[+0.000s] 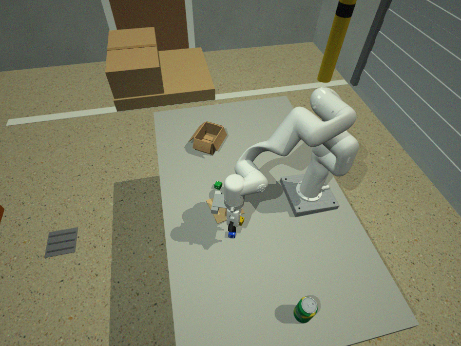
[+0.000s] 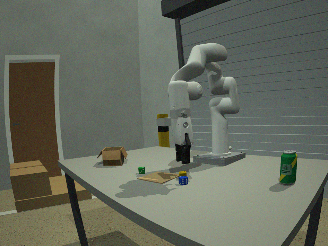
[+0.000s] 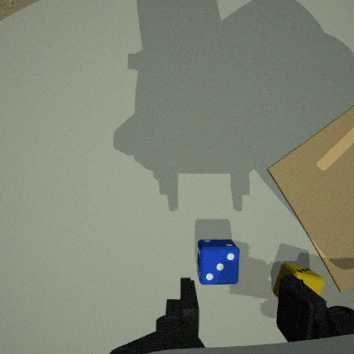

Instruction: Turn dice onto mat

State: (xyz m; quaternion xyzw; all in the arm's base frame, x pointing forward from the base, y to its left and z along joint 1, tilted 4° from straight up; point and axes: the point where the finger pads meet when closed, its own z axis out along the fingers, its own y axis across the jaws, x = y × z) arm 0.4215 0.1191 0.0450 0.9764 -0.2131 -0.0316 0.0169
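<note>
My hand is 9 cm above the blue die. The rest, counted from my hand: green die 28 cm to the right, 9 cm below; yellow die 5 cm behind, 5 cm to the right, 9 cm below; cardboard mat 1 cm behind, 15 cm to the right, 11 cm below.
</note>
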